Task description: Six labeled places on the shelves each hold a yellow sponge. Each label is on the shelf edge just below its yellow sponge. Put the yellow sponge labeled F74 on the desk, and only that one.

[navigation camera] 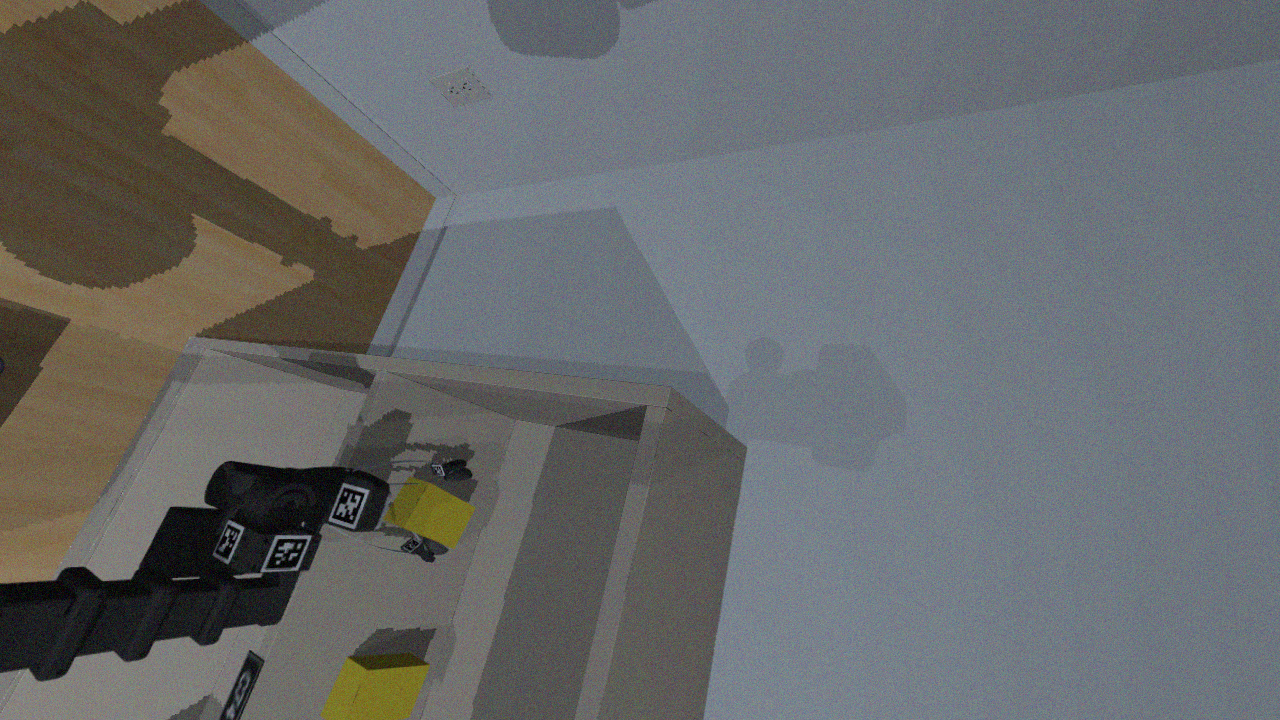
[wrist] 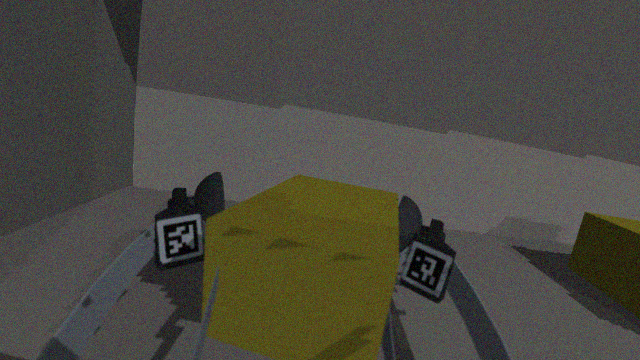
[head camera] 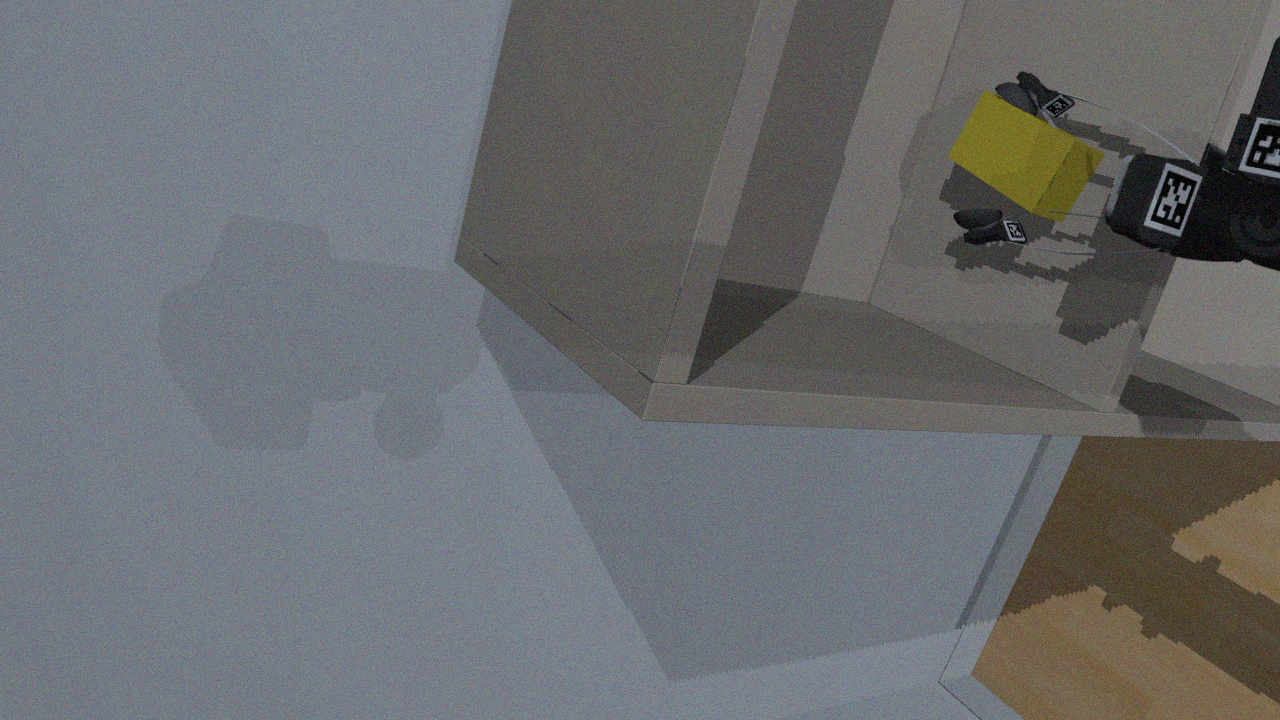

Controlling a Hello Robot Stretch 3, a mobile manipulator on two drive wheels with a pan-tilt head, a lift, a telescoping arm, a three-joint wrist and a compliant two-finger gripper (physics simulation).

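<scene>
A yellow sponge (head camera: 1006,152) (navigation camera: 436,519) (wrist: 300,285) is at the end compartment of the shelf unit (head camera: 608,179) (navigation camera: 684,537). My gripper (head camera: 1000,158) (navigation camera: 436,507) (wrist: 308,210) is around it, one finger on each side. In the wrist view both finger pads meet the sponge's sides, so the gripper looks shut on it. The sponge is at shelf level; whether it touches the board is hard to tell. Its label does not show. The desk does not show in these views.
Another yellow sponge (navigation camera: 375,689) (wrist: 605,265) stands in the neighbouring place, to the right in the wrist view. A dark label (navigation camera: 239,687) is on the shelf edge near it. An upright side panel (wrist: 60,110) is close on the gripper's left. The wall (head camera: 268,537) (navigation camera: 984,268) is beyond the unit's end.
</scene>
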